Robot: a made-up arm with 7 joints.
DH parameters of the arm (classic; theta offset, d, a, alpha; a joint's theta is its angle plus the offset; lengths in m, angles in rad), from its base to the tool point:
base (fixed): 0 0 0 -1.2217
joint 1: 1.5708 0 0 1.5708
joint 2: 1.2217 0 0 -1.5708
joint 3: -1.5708 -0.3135 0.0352 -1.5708
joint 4: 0 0 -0.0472 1.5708
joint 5: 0 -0.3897 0 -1.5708
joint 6: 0 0 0 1.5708
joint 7: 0 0 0 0
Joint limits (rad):
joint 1: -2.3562..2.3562
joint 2: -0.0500..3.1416
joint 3: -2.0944..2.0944
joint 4: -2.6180..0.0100
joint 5: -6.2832..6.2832
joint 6: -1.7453..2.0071
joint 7: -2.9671..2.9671
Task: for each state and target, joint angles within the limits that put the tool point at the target. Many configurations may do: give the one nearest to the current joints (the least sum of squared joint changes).
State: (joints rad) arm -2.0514 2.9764 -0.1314 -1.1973 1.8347 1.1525 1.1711
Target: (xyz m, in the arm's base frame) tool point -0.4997 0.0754 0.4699
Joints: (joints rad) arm -1.2639 3.1416 -0.0477 -0.6864 1.8347 1.1525 1.1711
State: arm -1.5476 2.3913 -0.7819 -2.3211 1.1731 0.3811 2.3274
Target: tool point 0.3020 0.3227 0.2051
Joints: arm -1.2737 2.3111 -1.1631 -1.8686 1.1731 0.3811 2.3274
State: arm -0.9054 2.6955 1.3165 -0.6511 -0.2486 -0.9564 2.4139
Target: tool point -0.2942 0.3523 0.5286
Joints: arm -0.7898 2.4006 1.2544 -0.5343 -0.2486 -0.9564 2.4139
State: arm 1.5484 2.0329 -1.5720 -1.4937 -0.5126 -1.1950 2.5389
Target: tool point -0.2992 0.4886 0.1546
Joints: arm 1.5298 2.1539 -1.5475 -1.3940 -0.5126 -1.1950 2.5389
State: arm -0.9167 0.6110 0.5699 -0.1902 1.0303 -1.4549 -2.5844
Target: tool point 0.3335 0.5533 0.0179
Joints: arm -0.5699 0.8543 1.0160 -1.0791 1.0303 -1.4549 -2.5844
